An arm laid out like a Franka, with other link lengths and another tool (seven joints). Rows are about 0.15 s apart.
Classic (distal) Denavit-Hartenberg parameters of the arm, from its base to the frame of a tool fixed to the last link. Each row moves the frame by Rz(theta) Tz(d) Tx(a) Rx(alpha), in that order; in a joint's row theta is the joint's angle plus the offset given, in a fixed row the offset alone. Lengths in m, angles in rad.
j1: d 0.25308  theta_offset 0  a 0  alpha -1.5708
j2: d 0  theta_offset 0  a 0  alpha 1.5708
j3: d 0.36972  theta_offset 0  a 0.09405  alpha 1.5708
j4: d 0  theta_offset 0  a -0.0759  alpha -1.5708
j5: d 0.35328  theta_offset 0  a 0  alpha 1.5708
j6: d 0  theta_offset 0  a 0.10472  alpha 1.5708
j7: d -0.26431  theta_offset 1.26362  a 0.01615  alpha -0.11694
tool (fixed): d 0.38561  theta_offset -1.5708  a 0  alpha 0
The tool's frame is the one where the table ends.
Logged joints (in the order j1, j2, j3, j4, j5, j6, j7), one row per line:
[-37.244 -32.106 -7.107 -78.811 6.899 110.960 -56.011]
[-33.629 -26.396 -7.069 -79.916 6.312 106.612 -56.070]
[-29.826 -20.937 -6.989 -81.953 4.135 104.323 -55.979]
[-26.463 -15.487 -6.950 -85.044 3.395 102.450 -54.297]
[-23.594 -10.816 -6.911 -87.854 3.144 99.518 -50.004]
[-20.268 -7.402 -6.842 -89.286 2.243 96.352 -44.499]
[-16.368 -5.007 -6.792 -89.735 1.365 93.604 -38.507]
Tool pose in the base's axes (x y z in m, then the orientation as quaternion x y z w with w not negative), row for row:
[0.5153 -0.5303 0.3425 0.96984 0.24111 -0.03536 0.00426]
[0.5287 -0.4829 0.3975 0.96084 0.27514 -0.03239 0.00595]
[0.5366 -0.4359 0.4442 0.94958 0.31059 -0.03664 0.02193]
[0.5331 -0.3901 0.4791 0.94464 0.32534 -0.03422 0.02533]
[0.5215 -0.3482 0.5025 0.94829 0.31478 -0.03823 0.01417]
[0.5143 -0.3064 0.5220 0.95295 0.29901 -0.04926 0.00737]
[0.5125 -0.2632 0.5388 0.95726 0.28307 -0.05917 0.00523]
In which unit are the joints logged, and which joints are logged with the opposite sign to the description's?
The joints are logged in degrees. Opposite sign: j2.
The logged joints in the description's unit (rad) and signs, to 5 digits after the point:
[-0.65003 0.56036 -0.12404 -1.37551 0.12041 1.93662 -0.97758]
[-0.58694 0.46070 -0.12338 -1.39480 0.11017 1.86073 -0.97861]
[-0.52056 0.36542 -0.12198 -1.43035 0.07217 1.82078 -0.97702]
[-0.46187 0.27030 -0.12130 -1.48430 0.05925 1.78809 -0.94766]
[-0.41179 0.18877 -0.12062 -1.53334 0.05487 1.73692 -0.87273]
[-0.35374 0.12919 -0.11942 -1.55833 0.03915 1.68166 -0.77665]
[-0.28568 0.08739 -0.11854 -1.56617 0.02382 1.63370 -0.67207]

